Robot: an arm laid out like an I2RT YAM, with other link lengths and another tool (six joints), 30 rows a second.
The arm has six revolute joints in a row. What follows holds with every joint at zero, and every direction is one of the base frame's.
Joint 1 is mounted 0.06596 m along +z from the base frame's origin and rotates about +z.
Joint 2 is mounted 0.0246 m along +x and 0.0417 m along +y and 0.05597 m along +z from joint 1 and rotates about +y.
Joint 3 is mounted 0.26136 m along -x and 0.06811 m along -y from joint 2 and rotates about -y.
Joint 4 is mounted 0.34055 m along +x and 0.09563 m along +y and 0.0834 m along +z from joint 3 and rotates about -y.
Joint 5 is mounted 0.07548 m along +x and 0.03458 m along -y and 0.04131 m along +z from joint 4 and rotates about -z.
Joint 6 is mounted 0.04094 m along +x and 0.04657 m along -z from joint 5 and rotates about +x.
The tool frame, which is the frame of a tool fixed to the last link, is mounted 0.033 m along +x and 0.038 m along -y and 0.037 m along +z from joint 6; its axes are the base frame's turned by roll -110.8, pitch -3.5 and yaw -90 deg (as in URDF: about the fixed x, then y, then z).
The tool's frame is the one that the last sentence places.
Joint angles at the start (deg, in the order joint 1, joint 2, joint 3, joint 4, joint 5, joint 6): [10.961, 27.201, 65.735, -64.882, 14.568, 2.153]
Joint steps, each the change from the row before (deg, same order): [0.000, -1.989, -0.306, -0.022, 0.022, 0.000]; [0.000, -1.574, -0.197, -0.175, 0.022, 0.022]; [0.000, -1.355, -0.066, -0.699, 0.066, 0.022]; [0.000, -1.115, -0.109, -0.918, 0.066, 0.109]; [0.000, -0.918, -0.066, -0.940, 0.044, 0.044]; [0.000, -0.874, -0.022, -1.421, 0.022, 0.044]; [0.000, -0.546, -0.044, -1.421, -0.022, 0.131]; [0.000, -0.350, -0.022, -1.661, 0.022, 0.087]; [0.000, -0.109, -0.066, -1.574, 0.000, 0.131]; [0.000, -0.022, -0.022, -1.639, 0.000, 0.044]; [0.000, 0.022, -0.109, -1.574, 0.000, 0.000]
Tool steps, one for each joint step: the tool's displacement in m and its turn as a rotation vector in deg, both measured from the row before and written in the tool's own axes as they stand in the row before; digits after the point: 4 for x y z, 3 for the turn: [0.0027, 0.0069, -0.0088, 1.607, -0.093, 0.412]; [0.0022, 0.0057, -0.0071, 1.162, -0.069, 0.321]; [0.0020, 0.0059, -0.0061, 0.569, 0.013, 0.188]; [0.0016, 0.0057, -0.0041, 0.084, 0.017, 0.147]; [0.0013, 0.0051, -0.0032, -0.086, 0.032, 0.035]; [0.0012, 0.0060, -0.0026, -0.550, 0.046, -0.091]; [0.0006, 0.0049, -0.0006, -0.888, 0.001, -0.111]; [0.0003, 0.0048, 0.0006, -1.289, 0.091, -0.237]; [-0.0001, 0.0038, 0.0020, -1.480, 0.073, -0.251]; [-0.0002, 0.0035, 0.0022, -1.584, 0.114, -0.358]; [-0.0005, 0.0032, 0.0029, -1.648, 0.136, -0.415]
